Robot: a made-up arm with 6 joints. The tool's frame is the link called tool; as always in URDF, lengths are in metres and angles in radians. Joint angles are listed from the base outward.
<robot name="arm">
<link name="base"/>
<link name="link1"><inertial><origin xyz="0.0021 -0.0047 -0.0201"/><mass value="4.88"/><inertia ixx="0.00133" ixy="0" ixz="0" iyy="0.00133" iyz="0" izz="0.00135"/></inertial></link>
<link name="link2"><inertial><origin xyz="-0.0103 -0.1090 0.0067"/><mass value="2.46"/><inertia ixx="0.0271" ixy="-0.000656" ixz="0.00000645" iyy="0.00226" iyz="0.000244" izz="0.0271"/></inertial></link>
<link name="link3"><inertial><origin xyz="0.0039 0.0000 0.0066"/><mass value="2.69"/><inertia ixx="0.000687" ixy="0" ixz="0" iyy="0.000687" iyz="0" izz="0.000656"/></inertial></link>
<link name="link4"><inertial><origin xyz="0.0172 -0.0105 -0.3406"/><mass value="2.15"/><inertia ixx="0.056" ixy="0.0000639" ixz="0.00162" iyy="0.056" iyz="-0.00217" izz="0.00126"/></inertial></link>
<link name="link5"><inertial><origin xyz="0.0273 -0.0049 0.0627"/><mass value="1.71"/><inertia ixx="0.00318" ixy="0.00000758" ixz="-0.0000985" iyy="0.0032" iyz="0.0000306" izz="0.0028"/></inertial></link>
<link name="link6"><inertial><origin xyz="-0.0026 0.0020 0.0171"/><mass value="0.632"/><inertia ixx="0.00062" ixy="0" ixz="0" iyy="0.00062" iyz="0" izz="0.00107"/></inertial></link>
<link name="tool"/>
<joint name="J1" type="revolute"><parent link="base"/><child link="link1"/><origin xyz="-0.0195 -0.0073 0.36" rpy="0 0 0"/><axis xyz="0 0 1"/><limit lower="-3.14" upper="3.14"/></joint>
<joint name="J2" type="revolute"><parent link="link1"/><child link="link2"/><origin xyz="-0.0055 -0.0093 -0.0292" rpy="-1.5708 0 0"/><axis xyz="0 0 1"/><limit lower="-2.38" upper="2.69"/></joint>
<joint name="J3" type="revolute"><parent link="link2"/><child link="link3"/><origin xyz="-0.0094 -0.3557 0.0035" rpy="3.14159 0 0"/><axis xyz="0 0 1"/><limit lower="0.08" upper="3.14"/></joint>
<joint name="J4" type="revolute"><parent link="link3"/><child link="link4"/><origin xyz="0.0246 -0.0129 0.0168" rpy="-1.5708 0 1.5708"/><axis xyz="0 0 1"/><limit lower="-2.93" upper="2.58"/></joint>
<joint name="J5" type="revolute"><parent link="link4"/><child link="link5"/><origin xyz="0.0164 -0.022 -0.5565" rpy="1.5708 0 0"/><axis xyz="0 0 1"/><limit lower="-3.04" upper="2.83"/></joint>
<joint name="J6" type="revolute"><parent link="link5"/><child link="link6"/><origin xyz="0.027 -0.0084 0.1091" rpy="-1.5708 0 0"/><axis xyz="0 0 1"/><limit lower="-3.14" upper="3.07"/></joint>
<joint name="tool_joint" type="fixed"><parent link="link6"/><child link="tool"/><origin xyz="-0.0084 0.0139 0.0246" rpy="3.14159 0 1.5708"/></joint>
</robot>
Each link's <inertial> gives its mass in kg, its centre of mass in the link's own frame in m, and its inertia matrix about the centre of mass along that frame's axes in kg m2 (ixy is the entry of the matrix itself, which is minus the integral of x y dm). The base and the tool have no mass. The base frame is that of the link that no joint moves.
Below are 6 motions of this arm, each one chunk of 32 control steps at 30 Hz.
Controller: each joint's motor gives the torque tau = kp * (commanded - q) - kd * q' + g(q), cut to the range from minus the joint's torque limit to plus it. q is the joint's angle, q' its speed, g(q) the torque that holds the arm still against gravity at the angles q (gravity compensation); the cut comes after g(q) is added. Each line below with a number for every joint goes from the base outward.
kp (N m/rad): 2.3 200 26 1.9 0.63 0.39
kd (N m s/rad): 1.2 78 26 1.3 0.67 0.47
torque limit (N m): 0.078 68 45 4.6 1.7 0.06
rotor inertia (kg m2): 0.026 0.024 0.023 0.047 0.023 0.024
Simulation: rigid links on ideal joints. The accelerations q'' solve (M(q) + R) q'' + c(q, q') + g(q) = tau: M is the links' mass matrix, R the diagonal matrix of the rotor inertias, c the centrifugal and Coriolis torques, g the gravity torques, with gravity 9.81 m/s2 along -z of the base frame. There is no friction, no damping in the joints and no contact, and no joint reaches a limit. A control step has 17 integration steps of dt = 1/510 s. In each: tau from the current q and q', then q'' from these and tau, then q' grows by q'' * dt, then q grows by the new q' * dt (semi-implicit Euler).
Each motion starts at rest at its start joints. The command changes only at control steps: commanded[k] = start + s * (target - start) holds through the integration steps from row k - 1 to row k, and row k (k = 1, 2, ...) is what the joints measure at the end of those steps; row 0 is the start. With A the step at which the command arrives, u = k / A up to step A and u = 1 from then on. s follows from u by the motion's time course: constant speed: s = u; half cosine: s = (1 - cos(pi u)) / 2; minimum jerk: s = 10 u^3 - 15 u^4 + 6 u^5; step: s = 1 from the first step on.
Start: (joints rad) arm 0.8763 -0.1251 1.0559 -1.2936 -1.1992 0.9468
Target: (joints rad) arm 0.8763 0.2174 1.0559 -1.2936 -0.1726 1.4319
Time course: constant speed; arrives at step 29
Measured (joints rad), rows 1 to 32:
1: 0.8762 -0.1245 1.0565 -1.2935 -1.1988 0.9469
2: 0.8758 -0.1233 1.0575 -1.2930 -1.1976 0.9473
3: 0.8751 -0.1213 1.0588 -1.2922 -1.1954 0.9480
4: 0.8742 -0.1185 1.0601 -1.2911 -1.1921 0.9492
5: 0.8729 -0.1151 1.0614 -1.2898 -1.1879 0.9507
6: 0.8714 -0.1109 1.0627 -1.2884 -1.1825 0.9527
7: 0.8697 -0.1061 1.0639 -1.2869 -1.1762 0.9550
8: 0.8678 -0.1007 1.0650 -1.2855 -1.1689 0.9578
9: 0.8659 -0.0947 1.0660 -1.2841 -1.1608 0.9610
10: 0.8639 -0.0882 1.0669 -1.2828 -1.1517 0.9646
11: 0.8618 -0.0812 1.0677 -1.2816 -1.1418 0.9685
12: 0.8598 -0.0737 1.0684 -1.2806 -1.1311 0.9728
13: 0.8578 -0.0659 1.0690 -1.2796 -1.1196 0.9775
14: 0.8559 -0.0577 1.0695 -1.2788 -1.1073 0.9825
15: 0.8540 -0.0491 1.0699 -1.2781 -1.0943 0.9879
16: 0.8523 -0.0403 1.0702 -1.2774 -1.0806 0.9936
17: 0.8507 -0.0311 1.0704 -1.2769 -1.0662 0.9996
18: 0.8493 -0.0217 1.0706 -1.2765 -1.0512 1.0059
19: 0.8480 -0.0121 1.0707 -1.2761 -1.0355 1.0125
20: 0.8469 -0.0023 1.0708 -1.2759 -1.0192 1.0194
21: 0.8460 0.0078 1.0708 -1.2757 -1.0023 1.0266
22: 0.8452 0.0179 1.0708 -1.2755 -0.9849 1.0340
23: 0.8446 0.0283 1.0708 -1.2754 -0.9669 1.0418
24: 0.8441 0.0388 1.0707 -1.2754 -0.9483 1.0497
25: 0.8438 0.0494 1.0706 -1.2754 -0.9292 1.0580
26: 0.8436 0.0601 1.0704 -1.2755 -0.9096 1.0665
27: 0.8436 0.0710 1.0703 -1.2756 -0.8895 1.0752
28: 0.8437 0.0819 1.0701 -1.2758 -0.8690 1.0841
29: 0.8439 0.0929 1.0699 -1.2760 -0.8480 1.0933
30: 0.8442 0.1035 1.0691 -1.2764 -0.8271 1.1025
31: 0.8447 0.1134 1.0678 -1.2774 -0.8065 1.1117
32: 0.8453 0.1226 1.0663 -1.2789 -0.7866 1.1208

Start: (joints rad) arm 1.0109 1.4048 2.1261 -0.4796 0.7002 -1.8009
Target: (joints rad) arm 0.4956 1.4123 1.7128 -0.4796 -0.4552 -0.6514
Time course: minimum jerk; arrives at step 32
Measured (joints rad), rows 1 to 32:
1: 1.0109 1.4048 2.1261 -0.4796 0.7002 -1.8009
2: 1.0109 1.4048 2.1261 -0.4796 0.7002 -1.8009
3: 1.0109 1.4048 2.1260 -0.4795 0.7000 -1.8008
4: 1.0109 1.4048 2.1259 -0.4794 0.6997 -1.8006
5: 1.0109 1.4047 2.1256 -0.4792 0.6991 -1.8001
6: 1.0108 1.4047 2.1251 -0.4789 0.6979 -1.7992
7: 1.0107 1.4046 2.1244 -0.4784 0.6961 -1.7979
8: 1.0106 1.4045 2.1234 -0.4778 0.6935 -1.7958
9: 1.0104 1.4044 2.1220 -0.4770 0.6898 -1.7930
10: 1.0102 1.4043 2.1202 -0.4760 0.6849 -1.7891
11: 1.0100 1.4042 2.1179 -0.4749 0.6786 -1.7842
12: 1.0097 1.4041 2.1150 -0.4736 0.6709 -1.7780
13: 1.0093 1.4040 2.1116 -0.4722 0.6616 -1.7704
14: 1.0089 1.4039 2.1076 -0.4707 0.6506 -1.7614
15: 1.0085 1.4038 2.1030 -0.4691 0.6379 -1.7510
16: 1.0079 1.4038 2.0977 -0.4675 0.6235 -1.7390
17: 1.0074 1.4038 2.0919 -0.4659 0.6074 -1.7255
18: 1.0067 1.4038 2.0854 -0.4643 0.5897 -1.7104
19: 1.0061 1.4039 2.0784 -0.4628 0.5705 -1.6940
20: 1.0053 1.4040 2.0709 -0.4614 0.5498 -1.6762
21: 1.0046 1.4042 2.0629 -0.4602 0.5278 -1.6571
22: 1.0037 1.4044 2.0544 -0.4592 0.5047 -1.6369
23: 1.0029 1.4047 2.0457 -0.4584 0.4807 -1.6157
24: 1.0019 1.4050 2.0366 -0.4578 0.4559 -1.5937
25: 1.0010 1.4053 2.0273 -0.4575 0.4306 -1.5711
26: 1.0000 1.4057 2.0179 -0.4574 0.4050 -1.5481
27: 0.9990 1.4061 2.0085 -0.4576 0.3793 -1.5248
28: 0.9980 1.4066 1.9991 -0.4581 0.3537 -1.5014
29: 0.9969 1.4070 1.9898 -0.4588 0.3284 -1.4781
30: 0.9958 1.4075 1.9806 -0.4598 0.3036 -1.4551
31: 0.9947 1.4080 1.9716 -0.4610 0.2793 -1.4325
32: 0.9936 1.4085 1.9629 -0.4624 0.2557 -1.4104

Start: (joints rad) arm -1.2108 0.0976 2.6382 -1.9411 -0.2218 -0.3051
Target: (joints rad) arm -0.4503 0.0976 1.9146 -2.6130 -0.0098 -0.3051
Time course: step
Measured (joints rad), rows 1 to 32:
1: -1.2093 0.0929 2.6262 -1.9498 -0.2197 -0.3048
2: -1.2064 0.0895 2.6098 -1.9689 -0.2177 -0.3044
3: -1.2027 0.0877 2.5915 -1.9933 -0.2151 -0.3041
4: -1.1985 0.0870 2.5720 -2.0201 -0.2119 -0.3039
5: -1.1941 0.0869 2.5519 -2.0478 -0.2079 -0.3038
6: -1.1894 0.0873 2.5316 -2.0754 -0.2035 -0.3037
7: -1.1846 0.0880 2.5114 -2.1023 -0.1988 -0.3037
8: -1.1796 0.0889 2.4915 -2.1282 -0.1938 -0.3038
9: -1.1743 0.0898 2.4719 -2.1530 -0.1887 -0.3038
10: -1.1688 0.0907 2.4529 -2.1765 -0.1835 -0.3039
11: -1.1631 0.0917 2.4343 -2.1988 -0.1784 -0.3040
12: -1.1570 0.0926 2.4164 -2.2200 -0.1733 -0.3041
13: -1.1507 0.0934 2.3990 -2.2400 -0.1682 -0.3042
14: -1.1439 0.0942 2.3821 -2.2589 -0.1632 -0.3043
15: -1.1368 0.0949 2.3659 -2.2768 -0.1584 -0.3043
16: -1.1292 0.0955 2.3502 -2.2938 -0.1536 -0.3044
17: -1.1211 0.0961 2.3350 -2.3098 -0.1490 -0.3045
18: -1.1125 0.0966 2.3204 -2.3250 -0.1445 -0.3045
19: -1.1033 0.0971 2.3063 -2.3394 -0.1402 -0.3046
20: -1.0935 0.0975 2.2927 -2.3530 -0.1359 -0.3046
21: -1.0830 0.0979 2.2796 -2.3659 -0.1318 -0.3046
22: -1.0718 0.0982 2.2669 -2.3782 -0.1278 -0.3046
23: -1.0599 0.0984 2.2547 -2.3898 -0.1240 -0.3047
24: -1.0471 0.0987 2.2429 -2.4008 -0.1202 -0.3047
25: -1.0335 0.0989 2.2316 -2.4112 -0.1166 -0.3047
26: -1.0189 0.0990 2.2206 -2.4211 -0.1131 -0.3047
27: -1.0035 0.0992 2.2101 -2.4304 -0.1098 -0.3047
28: -0.9870 0.0993 2.1999 -2.4393 -0.1065 -0.3047
29: -0.9694 0.0994 2.1901 -2.4478 -0.1033 -0.3046
30: -0.9508 0.0994 2.1806 -2.4558 -0.1003 -0.3046
31: -0.9309 0.0995 2.1715 -2.4634 -0.0973 -0.3046
32: -0.9099 0.0995 2.1627 -2.4706 -0.0945 -0.3046

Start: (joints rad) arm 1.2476 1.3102 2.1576 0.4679 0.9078 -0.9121
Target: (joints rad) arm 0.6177 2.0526 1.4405 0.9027 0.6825 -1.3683
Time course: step
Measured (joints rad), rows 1 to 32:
1: 1.2450 1.3394 2.1803 0.4981 0.8887 -0.9144
2: 1.2389 1.3808 2.1868 0.5584 0.8602 -0.9208
3: 1.2323 1.4261 2.1799 0.6163 0.8338 -0.9298
4: 1.2265 1.4722 2.1645 0.6622 0.8120 -0.9401
5: 1.2218 1.5176 2.1438 0.6952 0.7947 -0.9508
6: 1.2182 1.5614 2.1200 0.7177 0.7811 -0.9615
7: 1.2153 1.6030 2.0943 0.7325 0.7704 -0.9722
8: 1.2131 1.6421 2.0679 0.7420 0.7619 -0.9827
9: 1.2114 1.6786 2.0415 0.7479 0.7551 -0.9931
10: 1.2101 1.7124 2.0155 0.7515 0.7496 -1.0033
11: 1.2090 1.7437 1.9901 0.7538 0.7452 -1.0132
12: 1.2081 1.7724 1.9657 0.7554 0.7416 -1.0230
13: 1.2074 1.7987 1.9422 0.7568 0.7386 -1.0325
14: 1.2067 1.8227 1.9198 0.7580 0.7362 -1.0418
15: 1.2060 1.8446 1.8985 0.7594 0.7342 -1.0509
16: 1.2054 1.8646 1.8782 0.7610 0.7325 -1.0597
17: 1.2049 1.8828 1.8589 0.7628 0.7310 -1.0683
18: 1.2043 1.8993 1.8406 0.7649 0.7297 -1.0767
19: 1.2037 1.9142 1.8232 0.7673 0.7286 -1.0849
20: 1.2031 1.9278 1.8067 0.7700 0.7275 -1.0928
21: 1.2024 1.9401 1.7911 0.7729 0.7265 -1.1005
22: 1.2018 1.9512 1.7763 0.7759 0.7256 -1.1081
23: 1.2011 1.9613 1.7622 0.7792 0.7247 -1.1154
24: 1.2003 1.9704 1.7489 0.7825 0.7239 -1.1225
25: 1.1996 1.9786 1.7362 0.7860 0.7230 -1.1295
26: 1.1988 1.9860 1.7241 0.7896 0.7222 -1.1362
27: 1.1979 1.9927 1.7127 0.7932 0.7213 -1.1427
28: 1.1971 1.9988 1.7018 0.7969 0.7205 -1.1491
29: 1.1962 2.0043 1.6914 0.8006 0.7197 -1.1553
30: 1.1952 2.0092 1.6815 0.8042 0.7188 -1.1613
31: 1.1943 2.0136 1.6721 0.8079 0.7180 -1.1672
32: 1.1932 2.0176 1.6631 0.8115 0.7171 -1.1729

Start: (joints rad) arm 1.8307 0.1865 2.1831 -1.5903 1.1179 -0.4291
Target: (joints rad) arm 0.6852 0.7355 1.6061 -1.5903 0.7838 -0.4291
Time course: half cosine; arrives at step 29
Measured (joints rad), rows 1 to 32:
1: 1.8306 0.1866 2.1832 -1.5903 1.1179 -0.4291
2: 1.8300 0.1869 2.1833 -1.5901 1.1178 -0.4291
3: 1.8285 0.1876 2.1836 -1.5896 1.1175 -0.4292
4: 1.8256 0.1888 2.1839 -1.5887 1.1171 -0.4292
5: 1.8208 0.1909 2.1841 -1.5874 1.1163 -0.4293
6: 1.8138 0.1939 2.1842 -1.5858 1.1152 -0.4294
7: 1.8042 0.1981 2.1840 -1.5838 1.1138 -0.4296
8: 1.7917 0.2034 2.1834 -1.5816 1.1121 -0.4298
9: 1.7761 0.2101 2.1823 -1.5794 1.1100 -0.4299
10: 1.7568 0.2182 2.1806 -1.5774 1.1076 -0.4301
11: 1.7335 0.2278 2.1782 -1.5757 1.1049 -0.4304
12: 1.7056 0.2388 2.1750 -1.5747 1.1020 -0.4306
13: 1.6732 0.2513 2.1710 -1.5747 1.0990 -0.4308
14: 1.6364 0.2652 2.1660 -1.5760 1.0960 -0.4310
15: 1.5963 0.2805 2.1601 -1.5787 1.0930 -0.4311
16: 1.5548 0.2970 2.1533 -1.5827 1.0900 -0.4312
17: 1.5139 0.3145 2.1455 -1.5875 1.0867 -0.4312
18: 1.4756 0.3330 2.1369 -1.5925 1.0830 -0.4311
19: 1.4415 0.3524 2.1273 -1.5971 1.0787 -0.4310
20: 1.4114 0.3724 2.1169 -1.6009 1.0736 -0.4309
21: 1.3849 0.3930 2.1055 -1.6041 1.0678 -0.4308
22: 1.3619 0.4139 2.0933 -1.6066 1.0613 -0.4306
23: 1.3422 0.4350 2.0803 -1.6083 1.0542 -0.4305
24: 1.3254 0.4561 2.0667 -1.6095 1.0466 -0.4303
25: 1.3110 0.4768 2.0524 -1.6103 1.0385 -0.4301
26: 1.2987 0.4972 2.0377 -1.6108 1.0303 -0.4299
27: 1.2882 0.5168 2.0225 -1.6113 1.0219 -0.4297
28: 1.2792 0.5356 2.0072 -1.6118 1.0135 -0.4295
29: 1.2714 0.5533 1.9917 -1.6125 1.0053 -0.4293
30: 1.2646 0.5698 1.9763 -1.6133 0.9973 -0.4291
31: 1.2588 0.5851 1.9612 -1.6144 0.9895 -0.4288
32: 1.2536 0.5992 1.9465 -1.6155 0.9821 -0.4286

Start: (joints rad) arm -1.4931 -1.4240 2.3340 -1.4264 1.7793 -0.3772
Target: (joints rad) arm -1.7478 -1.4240 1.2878 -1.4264 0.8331 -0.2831
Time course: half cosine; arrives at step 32
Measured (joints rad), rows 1 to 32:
1: -1.4931 -1.4240 2.3340 -1.4264 1.7793 -0.3772
2: -1.4931 -1.4241 2.3338 -1.4263 1.7791 -0.3772
3: -1.4931 -1.4242 2.3333 -1.4262 1.7788 -0.3772
4: -1.4931 -1.4244 2.3324 -1.4260 1.7781 -0.3771
5: -1.4932 -1.4247 2.3310 -1.4256 1.7770 -0.3771
6: -1.4933 -1.4250 2.3289 -1.4252 1.7752 -0.3770
7: -1.4934 -1.4254 2.3261 -1.4245 1.7727 -0.3768
8: -1.4935 -1.4258 2.3224 -1.4238 1.7695 -0.3766
9: -1.4936 -1.4263 2.3177 -1.4229 1.7653 -0.3764
10: -1.4938 -1.4268 2.3119 -1.4220 1.7602 -0.3760
11: -1.4941 -1.4273 2.3049 -1.4209 1.7541 -0.3756
12: -1.4943 -1.4278 2.2967 -1.4198 1.7469 -0.3751
13: -1.4946 -1.4283 2.2873 -1.4187 1.7386 -0.3745
14: -1.4950 -1.4288 2.2766 -1.4175 1.7292 -0.3738
15: -1.4953 -1.4293 2.2646 -1.4164 1.7186 -0.3730
16: -1.4957 -1.4297 2.2514 -1.4152 1.7069 -0.3721
17: -1.4961 -1.4302 2.2368 -1.4141 1.6942 -0.3711
18: -1.4966 -1.4305 2.2210 -1.4131 1.6803 -0.3699
19: -1.4970 -1.4308 2.2041 -1.4121 1.6654 -0.3687
20: -1.4975 -1.4311 2.1861 -1.4111 1.6495 -0.3674
21: -1.4980 -1.4313 2.1670 -1.4103 1.6328 -0.3660
22: -1.4986 -1.4314 2.1470 -1.4096 1.6152 -0.3645
23: -1.4992 -1.4314 2.1261 -1.4090 1.5969 -0.3629
24: -1.4998 -1.4314 2.1046 -1.4086 1.5780 -0.3612
25: -1.5004 -1.4313 2.0825 -1.4083 1.5586 -0.3595
26: -1.5011 -1.4311 2.0599 -1.4081 1.5387 -0.3577
27: -1.5018 -1.4308 2.0371 -1.4082 1.5187 -0.3559
28: -1.5025 -1.4304 2.0141 -1.4084 1.4985 -0.3540
29: -1.5033 -1.4300 1.9911 -1.4088 1.4783 -0.3521
30: -1.5040 -1.4295 1.9682 -1.4094 1.4582 -0.3502
31: -1.5048 -1.4289 1.9457 -1.4102 1.4384 -0.3483
32: -1.5056 -1.4283 1.9236 -1.4112 1.4191 -0.3464

